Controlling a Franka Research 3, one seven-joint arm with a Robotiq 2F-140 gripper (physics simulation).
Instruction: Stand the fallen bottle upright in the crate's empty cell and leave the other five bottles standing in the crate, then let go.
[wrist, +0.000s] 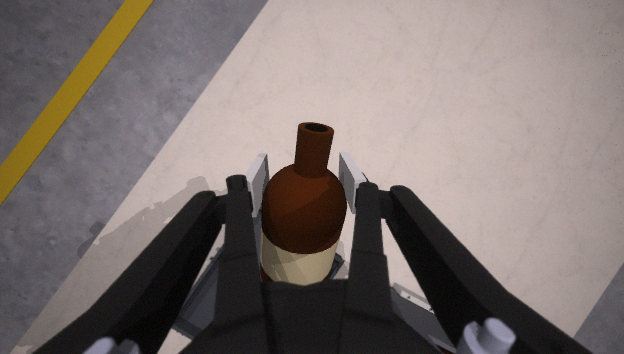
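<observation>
A brown bottle (305, 210) with a cream label stands between the fingers, its open neck pointing up and away in the view. My gripper (303, 165) is shut on this bottle, with one pale pad on each side of its shoulder. The bottle's base is hidden behind the gripper's body. Part of a grey crate wall (422, 317) shows at the lower right, behind the right finger. The crate's cells are hidden, and the other bottles cannot be made out.
A grey tray-like container (202, 295) shows partly behind the left finger at the lower left. The pale table top (450, 100) ends in a slanting edge at the left, with grey floor (165, 65) and a yellow floor line (75, 95) beyond.
</observation>
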